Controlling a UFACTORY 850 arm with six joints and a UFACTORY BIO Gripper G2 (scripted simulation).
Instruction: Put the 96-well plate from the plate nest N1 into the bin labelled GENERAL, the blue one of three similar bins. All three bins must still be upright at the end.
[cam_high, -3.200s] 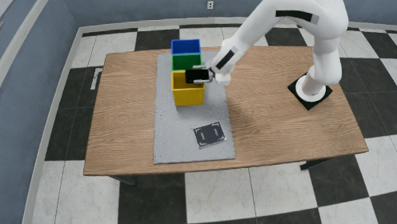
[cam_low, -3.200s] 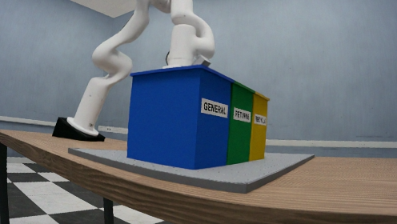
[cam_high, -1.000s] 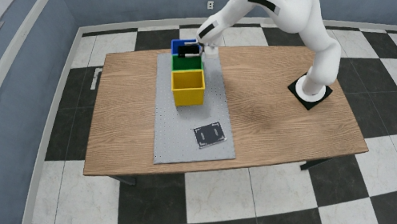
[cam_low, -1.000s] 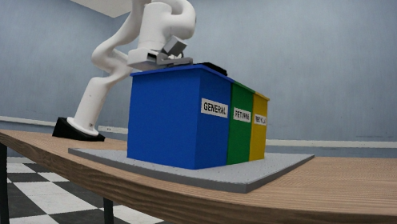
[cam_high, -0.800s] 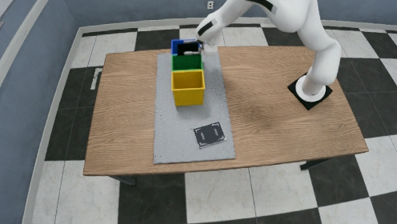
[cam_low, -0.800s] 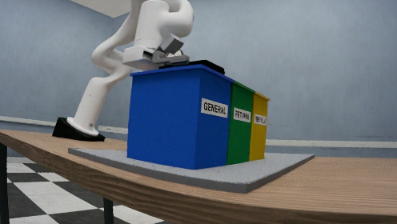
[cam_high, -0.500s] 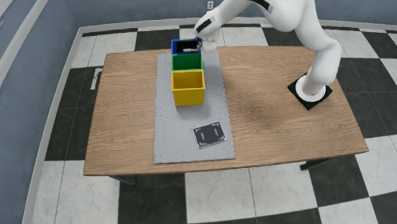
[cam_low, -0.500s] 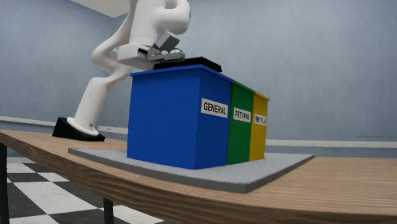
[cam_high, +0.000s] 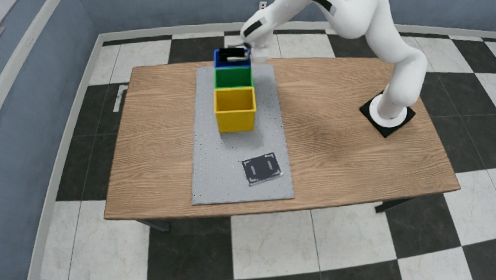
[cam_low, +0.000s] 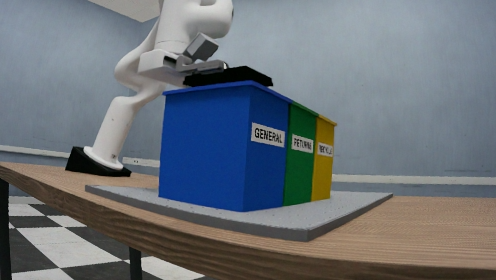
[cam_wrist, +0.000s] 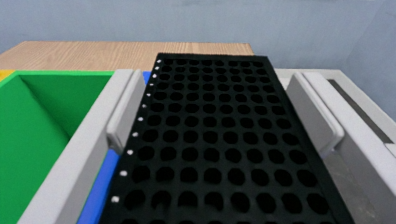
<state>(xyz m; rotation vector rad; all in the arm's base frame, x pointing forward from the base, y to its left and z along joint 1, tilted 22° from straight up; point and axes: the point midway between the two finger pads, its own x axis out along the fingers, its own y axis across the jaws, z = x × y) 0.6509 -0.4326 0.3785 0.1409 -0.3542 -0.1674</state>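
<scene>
The black 96-well plate is 1 cm below my hand. From my hand the other things lie so: green bin 2 cm ahead, 13 cm to the left, 13 cm below; blue general bin 13 cm below; yellow bin 4 cm ahead, 26 cm to the left, 13 cm below.
</scene>
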